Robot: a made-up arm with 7 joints. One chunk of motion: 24 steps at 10 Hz.
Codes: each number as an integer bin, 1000 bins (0 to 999) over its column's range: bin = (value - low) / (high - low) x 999, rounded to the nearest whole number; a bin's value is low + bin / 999 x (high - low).
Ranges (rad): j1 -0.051..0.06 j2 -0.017..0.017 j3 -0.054..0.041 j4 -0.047..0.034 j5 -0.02..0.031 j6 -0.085..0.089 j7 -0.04..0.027
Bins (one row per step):
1: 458 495 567 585 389 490 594
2: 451 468 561 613 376 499 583
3: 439 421 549 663 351 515 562
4: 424 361 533 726 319 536 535
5: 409 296 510 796 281 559 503
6: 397 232 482 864 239 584 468
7: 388 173 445 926 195 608 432
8: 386 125 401 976 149 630 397
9: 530 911 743 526 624 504 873
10: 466 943 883 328 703 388 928
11: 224 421 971 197 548 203 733
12: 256 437 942 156 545 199 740
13: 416 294 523 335 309 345 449
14: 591 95 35 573 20 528 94
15: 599 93 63 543 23 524 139
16: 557 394 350 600 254 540 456
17: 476 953 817 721 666 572 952
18: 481 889 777 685 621 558 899
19: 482 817 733 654 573 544 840
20: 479 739 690 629 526 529 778
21: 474 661 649 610 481 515 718
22: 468 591 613 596 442 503 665
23: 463 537 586 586 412 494 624
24: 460 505 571 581 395 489 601
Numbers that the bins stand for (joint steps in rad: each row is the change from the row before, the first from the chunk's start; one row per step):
1: -0.00011 -0.00015 -0.00008 0.00043 -0.00014 0.00035 -0.00016
2: -0.00089 -0.00107 -0.00065 0.00270 -0.00080 0.00191 -0.00090
3: -0.00222 -0.00267 -0.00179 0.00676 -0.00208 0.00470 -0.00231
4: -0.00389 -0.00471 -0.00331 0.01186 -0.00371 0.00836 -0.00412
5: -0.00556 -0.00693 -0.00550 0.01754 -0.00565 0.01236 -0.00627
6: -0.00689 -0.00910 -0.00816 0.02305 -0.00780 0.01672 -0.00861
7: -0.00789 -0.01111 -0.01168 0.02808 -0.01005 0.02090 -0.01103
8: -0.00811 -0.01275 -0.01587 0.03214 -0.01239 0.02473 -0.01337
9: 0.00789 0.01401 0.01666 -0.00435 0.01186 0.00278 0.01855
10: 0.00078 0.01509 0.02997 -0.02041 0.01589 -0.01742 0.02224
11: -0.02611 -0.00267 0.03834 -0.03103 0.00798 -0.04964 0.00916
12: -0.02256 -0.00213 0.03558 -0.03435 0.00782 -0.05034 0.00963
13: -0.00478 -0.00699 -0.00427 -0.01984 -0.00423 -0.02491 -0.00989
14: 0.01467 -0.01377 -0.05067 -0.00054 -0.01898 0.00696 -0.03370
15: 0.01556 -0.01383 -0.04801 -0.00297 -0.01883 0.00627 -0.03068
16: 0.01089 -0.00359 -0.02072 0.00165 -0.00703 0.00905 -0.00942
17: 0.00189 0.01543 0.02369 0.01146 0.01400 0.01463 0.02385
18: 0.00244 0.01326 0.01989 0.00854 0.01170 0.01219 0.02029
19: 0.00256 0.01081 0.01570 0.00603 0.00925 0.00975 0.01634
20: 0.00222 0.00815 0.01162 0.00400 0.00685 0.00714 0.01218
21: 0.00167 0.00550 0.00772 0.00246 0.00456 0.00470 0.00815
22: 0.00100 0.00311 0.00429 0.00132 0.00256 0.00261 0.00460
23: 0.00044 0.00128 0.00173 0.00051 0.00103 0.00104 0.00185
24: 0.00011 0.00019 0.00030 0.00011 0.00017 0.00017 0.00031

